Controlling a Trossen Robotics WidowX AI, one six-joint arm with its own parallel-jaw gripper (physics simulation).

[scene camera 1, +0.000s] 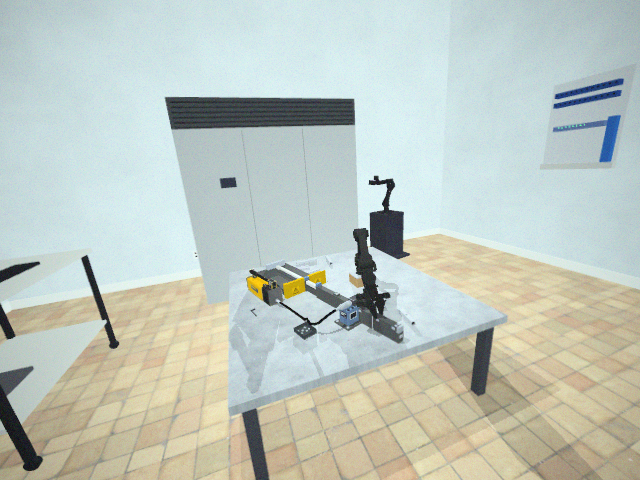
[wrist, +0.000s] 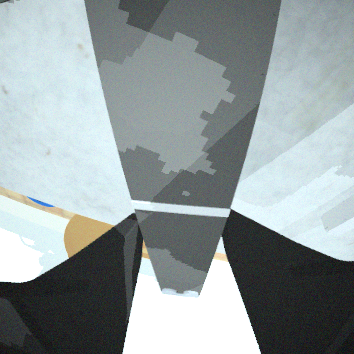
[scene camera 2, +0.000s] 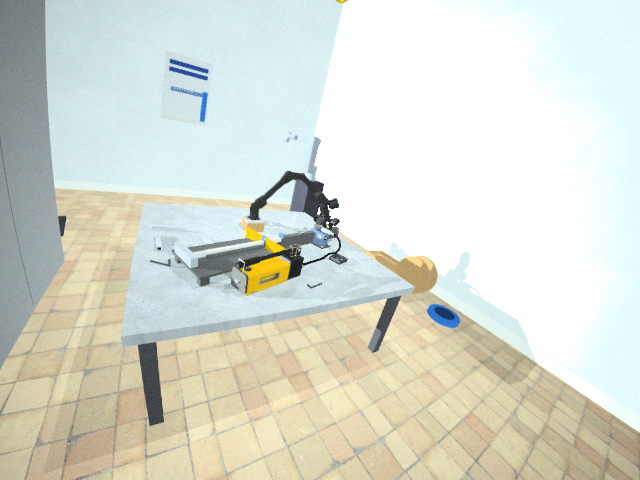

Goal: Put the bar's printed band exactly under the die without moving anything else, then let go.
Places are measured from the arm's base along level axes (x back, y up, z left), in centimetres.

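Where they show: gripper, fingertip midpoint: (scene camera 1: 378, 317) (wrist: 180, 219); arm's base, link origin: (scene camera 1: 362, 273) (scene camera 2: 253, 218).
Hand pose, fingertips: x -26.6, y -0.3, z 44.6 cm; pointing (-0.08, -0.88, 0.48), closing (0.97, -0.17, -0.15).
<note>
Things, the pixels of their centre, and the offset from my fingertips. "spot": a spot on its surface instead.
- blue box-shaped unit, surface spot: (scene camera 1: 348, 314) spot: dy +0.5, dx -10.0, dz -10.1 cm
- thin white band, surface spot: (wrist: 181, 208) spot: dy +1.1, dx -0.2, dz -2.5 cm
- yellow machine, body centre: (scene camera 2: 269, 267) (scene camera 1: 262, 285) dy +0.0, dx -33.1, dz -70.0 cm
- small dark control box, surface spot: (scene camera 1: 305, 329) spot: dy -6.4, dx -28.3, dz -20.9 cm
- small angled black piece, body centre: (scene camera 2: 314, 284) (scene camera 1: 255, 312) dy -6.2, dx -44.1, dz -51.6 cm
A long dark grey bar (scene camera 1: 386, 327) (scene camera 2: 298, 239) (wrist: 170, 110) runs from between the yellow plates past the blue box-shaped unit (scene camera 1: 348, 314) (scene camera 2: 321, 237). A thin white band (wrist: 181, 208) crosses the bar in the wrist view. My gripper (scene camera 1: 378, 313) (scene camera 2: 327, 226) (wrist: 180, 219) is shut on the bar, one black finger on each side, with the fingertips at the white band. The die is too small to tell apart at the blue unit in the scene views, and does not show in the wrist view.
A yellow machine (scene camera 1: 256, 287) (scene camera 2: 267, 277) stands beside the bar's far part. Yellow warning plates (scene camera 1: 294, 287) flank the bar. A black cable joins the machine and the blue unit. A small dark control box (scene camera 1: 305, 329) (scene camera 2: 338, 258) and a small angled black piece (scene camera 1: 253, 312) (scene camera 2: 314, 285) lie nearby.
</note>
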